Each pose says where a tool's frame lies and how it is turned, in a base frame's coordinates. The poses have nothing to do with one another.
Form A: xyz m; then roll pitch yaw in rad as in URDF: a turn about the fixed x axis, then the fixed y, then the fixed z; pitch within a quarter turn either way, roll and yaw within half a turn.
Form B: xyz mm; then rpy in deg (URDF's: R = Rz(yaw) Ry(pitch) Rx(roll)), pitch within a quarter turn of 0, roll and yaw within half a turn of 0. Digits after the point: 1 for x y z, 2 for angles.
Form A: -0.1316 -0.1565 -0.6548 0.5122 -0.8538 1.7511
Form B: -131.6 -156.5 -654.8 29.35 -48.92 100.33
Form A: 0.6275 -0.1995 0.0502 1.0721 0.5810 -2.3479
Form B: 627.5 -199.5 50.2 61.43 33.29 -134.52
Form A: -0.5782 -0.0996 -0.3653 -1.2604 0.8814 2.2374
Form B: -578.2 -99.6 -365.3 -72.22 50.50 128.19
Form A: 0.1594 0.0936 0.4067 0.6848 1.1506 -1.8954
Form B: 159.4 93.6 406.7 39.24 65.92 -108.60
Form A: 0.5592 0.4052 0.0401 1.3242 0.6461 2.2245
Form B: 559.2 405.2 40.1 75.87 37.02 127.45
